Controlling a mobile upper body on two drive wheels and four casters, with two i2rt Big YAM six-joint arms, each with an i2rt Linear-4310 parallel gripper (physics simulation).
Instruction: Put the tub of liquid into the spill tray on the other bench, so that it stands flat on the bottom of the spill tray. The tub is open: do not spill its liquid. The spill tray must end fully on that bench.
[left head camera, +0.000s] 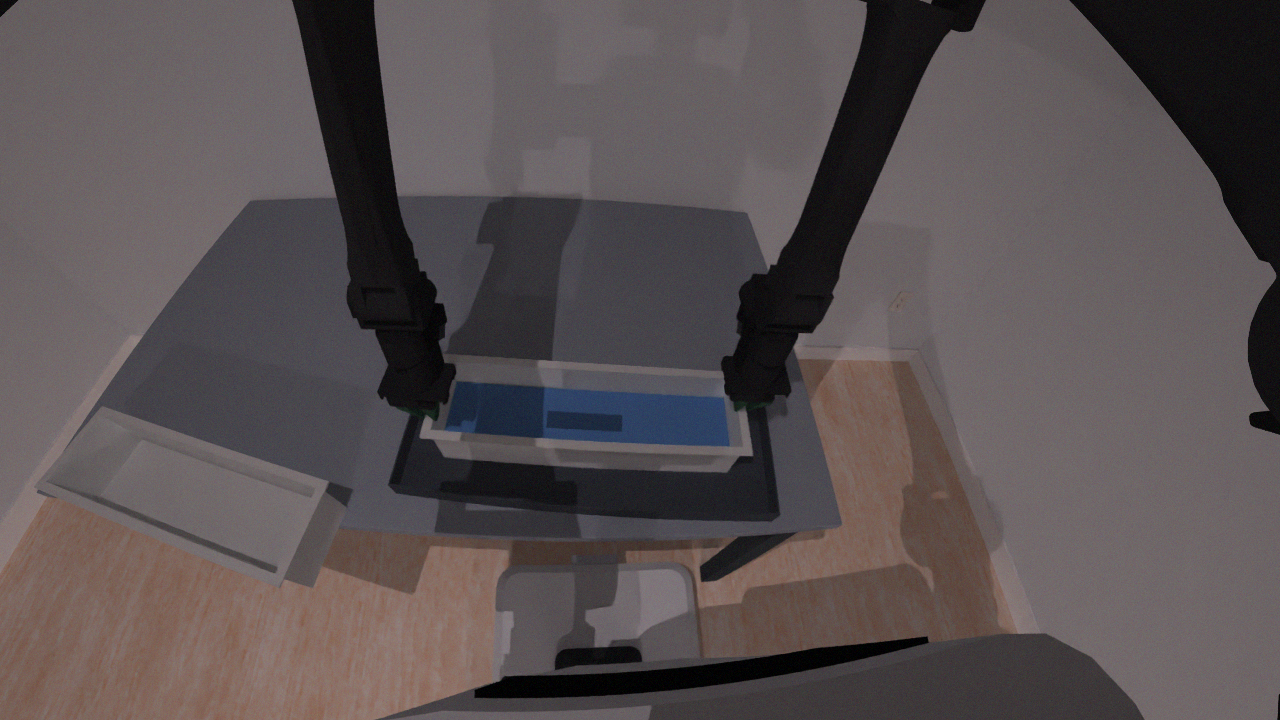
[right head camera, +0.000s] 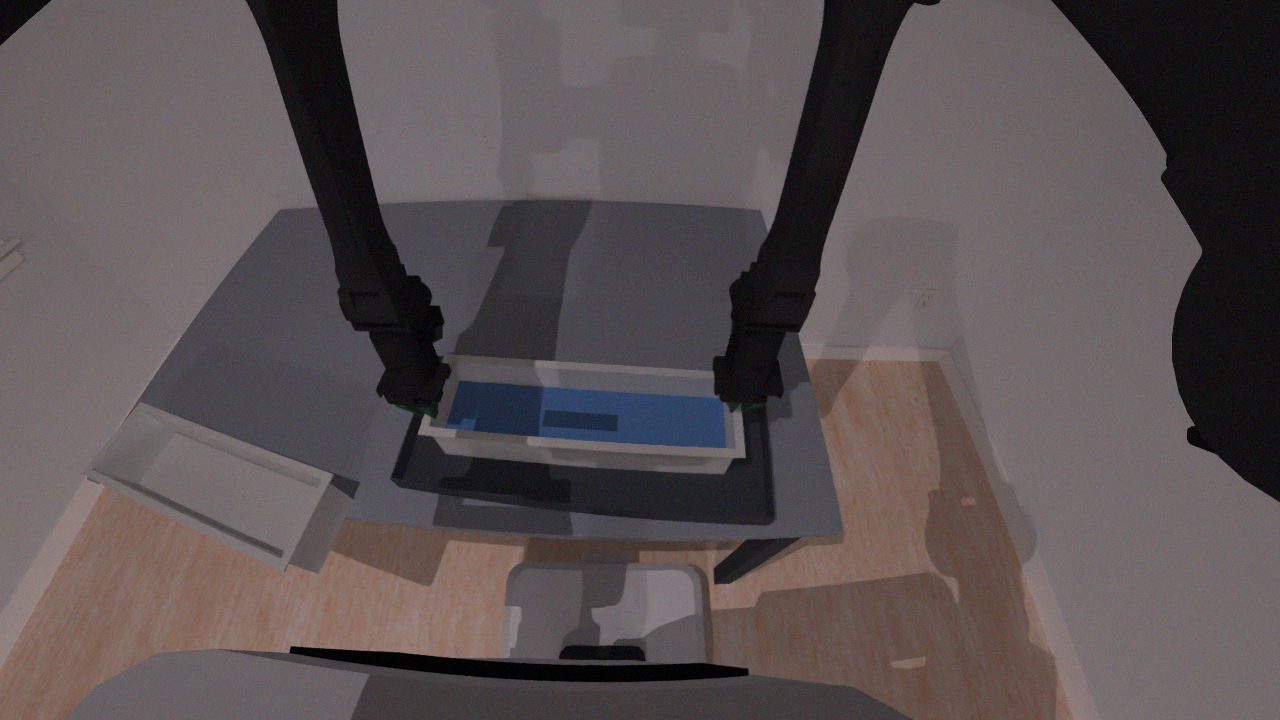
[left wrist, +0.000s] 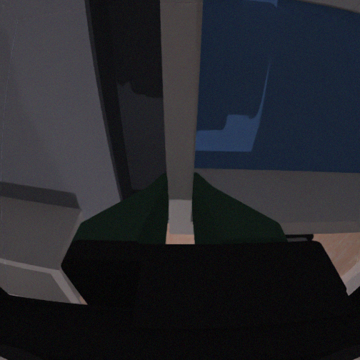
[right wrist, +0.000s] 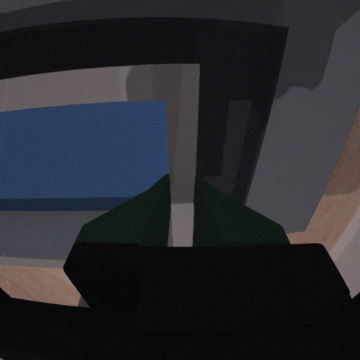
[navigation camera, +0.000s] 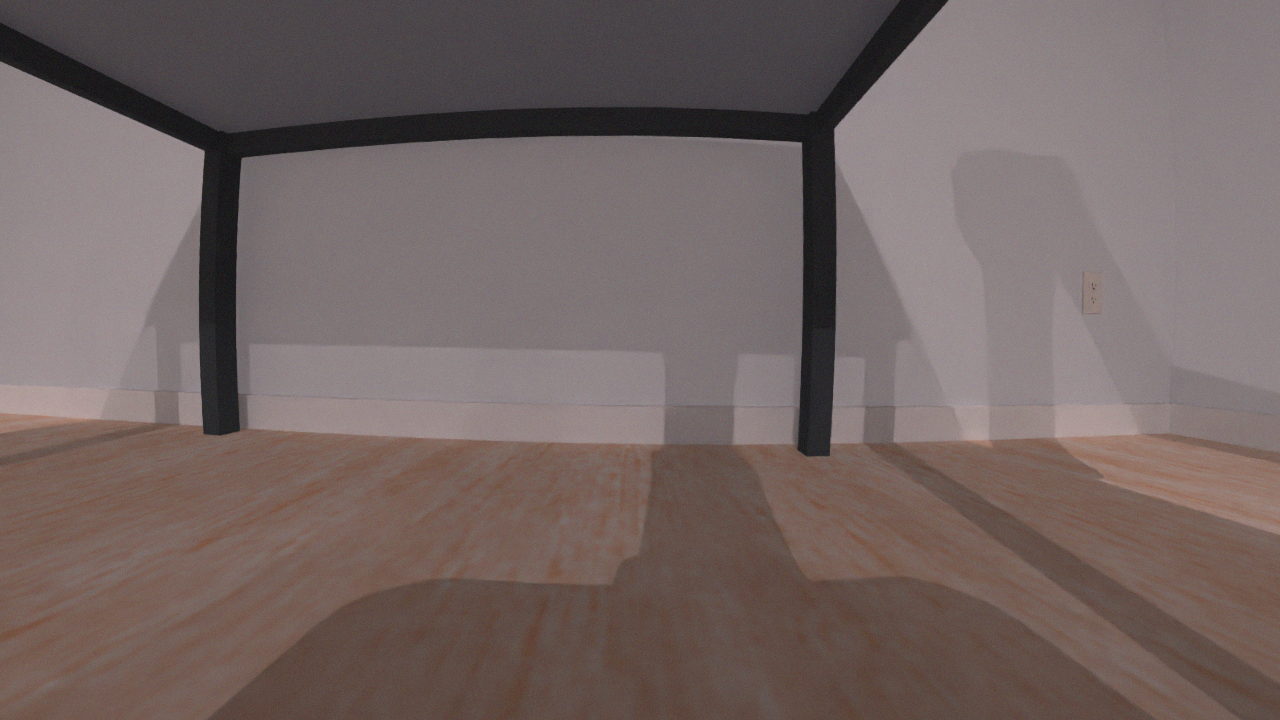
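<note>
The white open tub (left head camera: 590, 453) (right head camera: 586, 454) (left wrist: 181, 100) (right wrist: 184, 135) holds blue liquid and looks about level. It is within or over the dark spill tray (left head camera: 680, 499) (right head camera: 671, 501) (left wrist: 145, 150), towards its back side. The tub's underside is hidden, so I cannot tell whether it touches the tray bottom. The tray lies on the grey bench (left head camera: 644, 277) (right head camera: 662, 277), close to its front edge. My left gripper (left head camera: 431, 413) (right head camera: 431, 411) (left wrist: 180, 180) is shut on the tub's left end wall. My right gripper (left head camera: 746, 407) (right head camera: 739, 407) (right wrist: 181, 182) is shut on its right end wall.
A pale open box (left head camera: 201, 492) (right head camera: 232, 488) stands at the bench's front left and sticks out past its front edge. My pale base (left head camera: 644, 600) (right head camera: 653, 600) is in front of the bench. Bench legs (navigation camera: 816, 286) (navigation camera: 220, 286) stand before the wall (navigation camera: 519, 250).
</note>
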